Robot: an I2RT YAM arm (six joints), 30 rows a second.
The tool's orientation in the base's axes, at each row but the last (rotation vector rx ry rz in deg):
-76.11, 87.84, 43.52
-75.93, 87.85, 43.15
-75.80, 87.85, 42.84
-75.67, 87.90, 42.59
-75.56, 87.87, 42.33
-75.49, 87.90, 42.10
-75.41, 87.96, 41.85
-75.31, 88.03, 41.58
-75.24, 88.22, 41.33
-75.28, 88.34, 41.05
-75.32, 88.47, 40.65
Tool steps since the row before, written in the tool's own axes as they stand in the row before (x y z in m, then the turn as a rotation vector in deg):
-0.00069, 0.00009, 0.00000, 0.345, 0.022, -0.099
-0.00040, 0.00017, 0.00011, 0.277, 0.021, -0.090
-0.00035, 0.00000, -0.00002, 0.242, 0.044, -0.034
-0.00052, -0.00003, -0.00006, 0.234, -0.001, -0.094
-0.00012, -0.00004, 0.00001, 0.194, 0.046, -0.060
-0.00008, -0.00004, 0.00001, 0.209, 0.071, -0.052
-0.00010, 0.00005, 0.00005, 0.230, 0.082, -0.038
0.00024, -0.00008, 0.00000, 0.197, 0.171, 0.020
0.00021, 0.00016, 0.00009, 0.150, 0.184, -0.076
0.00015, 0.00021, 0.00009, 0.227, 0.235, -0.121
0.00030, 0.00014, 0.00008, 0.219, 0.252, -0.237
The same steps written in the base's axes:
-0.00011, 0.00029, 0.00063, -0.037, -0.217, -0.284
-0.00015, 0.00029, 0.00031, -0.036, -0.183, -0.225
-0.00002, 0.00012, 0.00033, -0.044, -0.114, -0.216
0.00000, 0.00014, 0.00050, -0.017, -0.175, -0.181
0.00004, 0.00005, 0.00011, -0.054, -0.118, -0.163
0.00004, 0.00003, 0.00008, -0.076, -0.111, -0.183
-0.00004, 0.00010, 0.00007, -0.082, -0.104, -0.209
0.00008, -0.00011, -0.00021, -0.152, -0.018, -0.212
-0.00012, 0.00004, -0.00025, -0.193, -0.081, -0.135
-0.00017, 0.00007, -0.00020, -0.252, -0.139, -0.196
-0.00010, -0.00002, -0.00032, -0.303, -0.233, -0.148

